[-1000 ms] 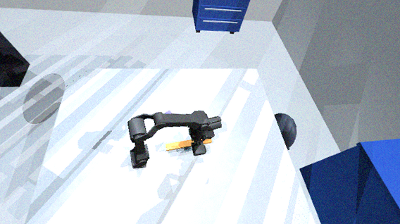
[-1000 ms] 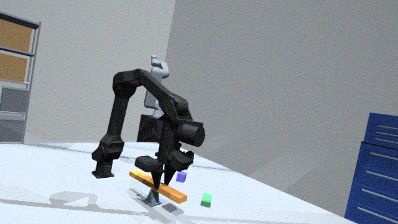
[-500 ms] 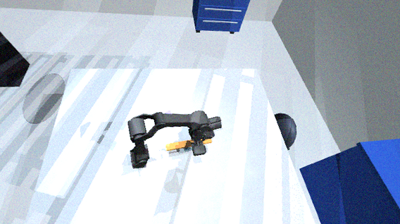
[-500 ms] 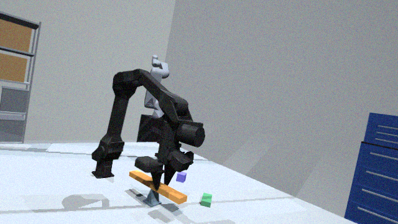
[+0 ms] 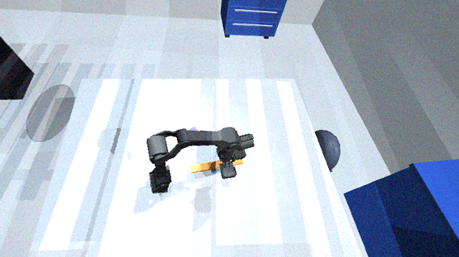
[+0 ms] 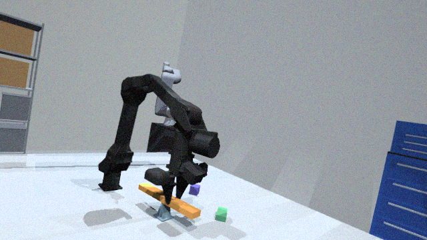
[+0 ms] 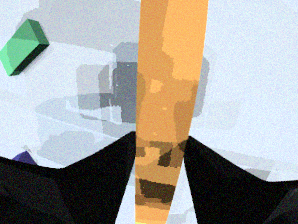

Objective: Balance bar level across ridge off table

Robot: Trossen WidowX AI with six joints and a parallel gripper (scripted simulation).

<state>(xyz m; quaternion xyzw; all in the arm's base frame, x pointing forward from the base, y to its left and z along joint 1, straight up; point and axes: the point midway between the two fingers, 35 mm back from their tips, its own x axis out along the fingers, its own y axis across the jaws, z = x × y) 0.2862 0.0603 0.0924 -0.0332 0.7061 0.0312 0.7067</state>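
My gripper tip is 3 cm past the bar. The rest, counted from my gripper tip: green cube (5 cm ahead, 17 cm to the left, 5 cm below); then purple cube (13 cm behind, 20 cm to the left, 4 cm below).
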